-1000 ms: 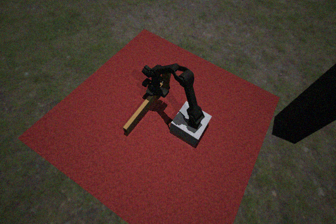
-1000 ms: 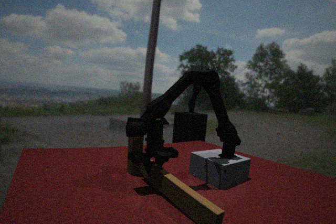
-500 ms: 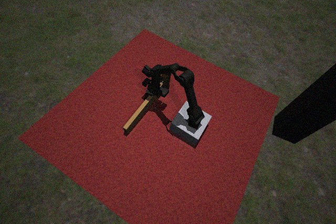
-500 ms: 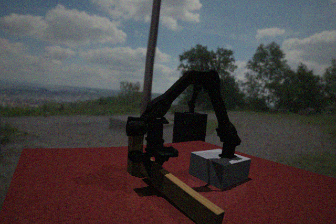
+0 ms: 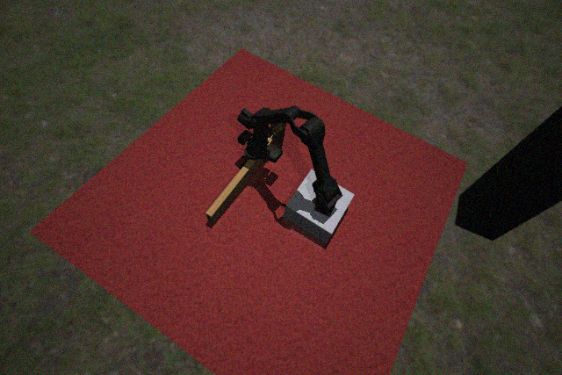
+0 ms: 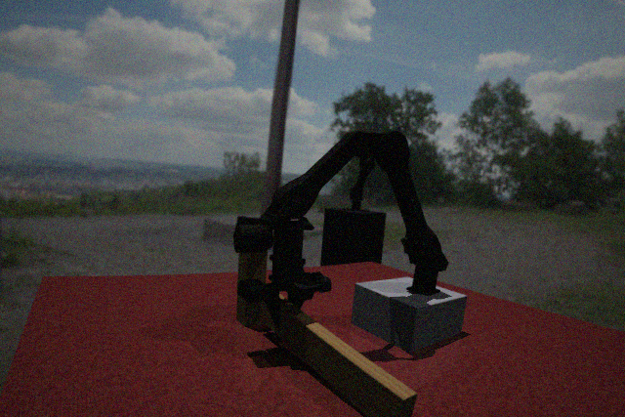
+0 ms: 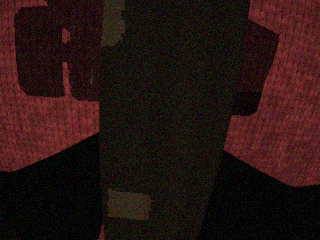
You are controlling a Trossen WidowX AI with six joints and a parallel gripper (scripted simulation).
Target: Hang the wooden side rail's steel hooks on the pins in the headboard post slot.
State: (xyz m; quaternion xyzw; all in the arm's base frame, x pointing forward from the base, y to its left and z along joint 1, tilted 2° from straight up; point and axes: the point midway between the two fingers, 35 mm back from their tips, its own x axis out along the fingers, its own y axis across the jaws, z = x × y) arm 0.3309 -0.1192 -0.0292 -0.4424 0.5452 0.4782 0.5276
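Now: gripper tip 2 cm past the wooden headboard post, 15 cm to the left of it and 4 cm below it.
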